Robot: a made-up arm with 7 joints.
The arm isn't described. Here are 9 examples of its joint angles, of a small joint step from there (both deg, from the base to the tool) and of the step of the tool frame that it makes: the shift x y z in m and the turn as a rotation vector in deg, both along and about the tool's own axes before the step.
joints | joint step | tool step
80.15 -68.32 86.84 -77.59 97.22 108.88 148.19 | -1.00 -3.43 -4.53 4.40 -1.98 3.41 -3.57 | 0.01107 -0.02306 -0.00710 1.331 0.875 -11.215
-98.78 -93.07 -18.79 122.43 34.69 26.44 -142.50 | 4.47 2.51 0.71 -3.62 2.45 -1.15 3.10 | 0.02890 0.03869 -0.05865 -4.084 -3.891 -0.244
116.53 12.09 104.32 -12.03 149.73 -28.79 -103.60 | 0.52 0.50 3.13 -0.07 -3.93 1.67 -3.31 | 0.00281 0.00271 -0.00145 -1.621 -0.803 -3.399
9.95 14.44 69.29 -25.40 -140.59 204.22 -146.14 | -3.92 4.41 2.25 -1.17 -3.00 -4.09 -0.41 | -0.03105 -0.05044 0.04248 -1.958 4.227 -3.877
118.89 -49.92 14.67 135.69 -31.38 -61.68 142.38 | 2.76 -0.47 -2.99 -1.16 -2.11 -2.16 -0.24 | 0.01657 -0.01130 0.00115 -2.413 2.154 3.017
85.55 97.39 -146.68 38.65 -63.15 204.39 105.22 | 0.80 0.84 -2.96 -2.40 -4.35 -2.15 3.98 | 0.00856 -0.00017 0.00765 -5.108 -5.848 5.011
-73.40 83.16 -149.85 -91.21 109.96 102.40 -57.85 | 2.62 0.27 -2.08 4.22 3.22 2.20 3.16 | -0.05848 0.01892 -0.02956 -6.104 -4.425 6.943
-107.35 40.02 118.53 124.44 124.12 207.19 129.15 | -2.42 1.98 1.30 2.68 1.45 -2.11 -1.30 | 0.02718 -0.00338 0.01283 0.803 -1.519 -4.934
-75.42 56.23 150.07 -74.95 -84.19 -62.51 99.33 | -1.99 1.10 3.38 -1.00 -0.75 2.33 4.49 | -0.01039 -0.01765 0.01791 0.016 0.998 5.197
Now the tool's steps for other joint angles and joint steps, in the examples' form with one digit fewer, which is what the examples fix.
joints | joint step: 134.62 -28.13 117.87 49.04 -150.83 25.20 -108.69 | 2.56 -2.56 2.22 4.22 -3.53 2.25 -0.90
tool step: 0.0127 0.0147 -0.0320 -6.77 -0.76 -0.59
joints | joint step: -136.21 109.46 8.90 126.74 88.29 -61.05 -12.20 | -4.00 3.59 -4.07 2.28 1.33 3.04 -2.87
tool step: -0.0209 -0.0056 -0.0144 -2.60 7.25 -2.97
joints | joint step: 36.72 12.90 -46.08 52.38 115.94 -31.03 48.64 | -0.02 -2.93 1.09 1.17 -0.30 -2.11 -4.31
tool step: 0.0430 0.0337 0.0128 -1.27 -2.45 -0.37
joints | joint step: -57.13 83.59 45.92 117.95 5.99 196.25 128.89 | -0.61 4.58 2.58 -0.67 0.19 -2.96 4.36
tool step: -0.0270 0.0117 0.0267 -2.38 -3.19 6.28
